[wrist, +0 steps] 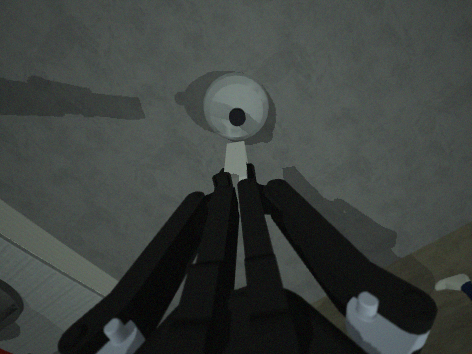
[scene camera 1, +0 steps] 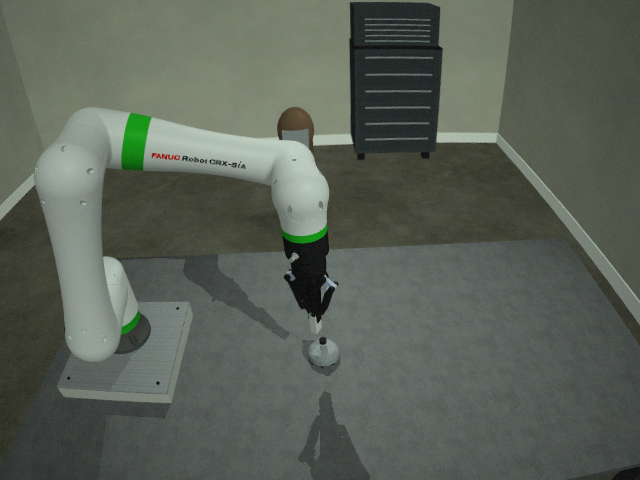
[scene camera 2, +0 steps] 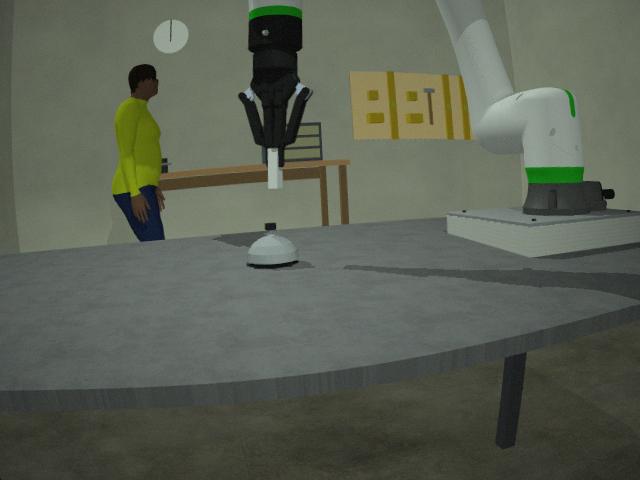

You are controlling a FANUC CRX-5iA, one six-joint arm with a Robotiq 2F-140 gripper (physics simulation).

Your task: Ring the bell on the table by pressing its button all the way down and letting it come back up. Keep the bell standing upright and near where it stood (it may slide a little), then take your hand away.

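Frame: origin at the arm's base, x ahead, y left, z up, level; metres.
Where they show: gripper, fingertip midpoint: (wrist: 238,156) (scene camera 1: 316,329) (scene camera 2: 275,188); arm's base at its link origin: (scene camera 1: 126,333) (scene camera 2: 556,212).
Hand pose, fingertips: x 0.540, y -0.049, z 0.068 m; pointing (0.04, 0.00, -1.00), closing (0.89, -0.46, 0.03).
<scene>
Each offset is from my fingertips to the top centre of the thing. Level surfaces: height alone.
The bell {0.055 m down, 0.014 m ahead, 0.016 m left} (scene camera 1: 324,353) (scene camera 2: 272,251) (wrist: 235,97) is a pale grey dome on a dark base, standing upright on the table {0.121 m down} (scene camera 1: 465,361) (scene camera 2: 155,320) (wrist: 350,60). Its black button {0.055 m down, 0.014 m ahead, 0.016 m left} (scene camera 1: 322,340) (scene camera 2: 270,226) (wrist: 237,116) stands up at the top, with a gap between it and the dome. My gripper (scene camera 1: 314,324) (scene camera 2: 275,173) (wrist: 238,156) points down and is shut, with pale fingertips together and nothing between them. The fingertips are above the button and apart from it, with a clear gap in scene camera 2.
The robot's base plate (scene camera 1: 170,356) (scene camera 2: 485,238) (wrist: 45,270) is on the table beside the arm. Behind the table are a person in a yellow top (scene camera 2: 136,144), a wooden bench (scene camera 2: 232,170) and a dark tool cabinet (scene camera 1: 397,98). Shadows of the arm fall around the bell.
</scene>
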